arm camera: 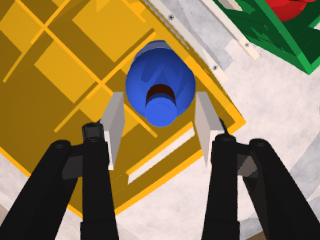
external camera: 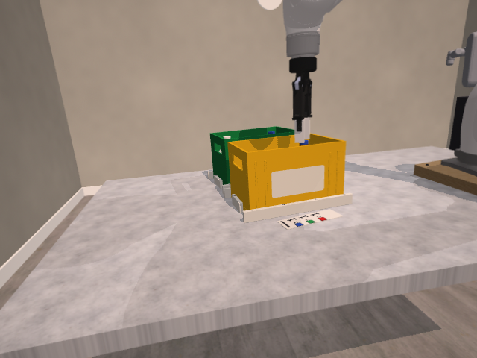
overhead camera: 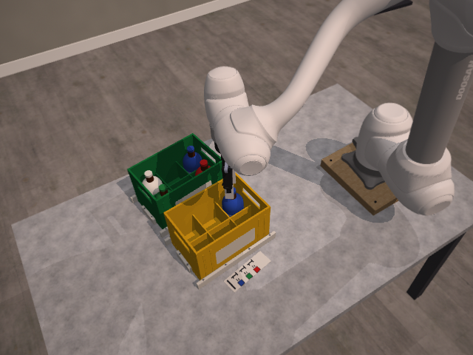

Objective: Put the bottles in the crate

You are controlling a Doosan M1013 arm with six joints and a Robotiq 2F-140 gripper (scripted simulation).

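My gripper is now 20 cm short of the green bottle, 11 cm to the left of it and 10 cm above it. From my hand the other things lie so: yellow crate: 11 cm below, 7 cm ahead, 6 cm to the left; blue bottle: 10 cm below; red-capped bottle: 15 cm to the right, 10 cm below, 3 cm ahead.
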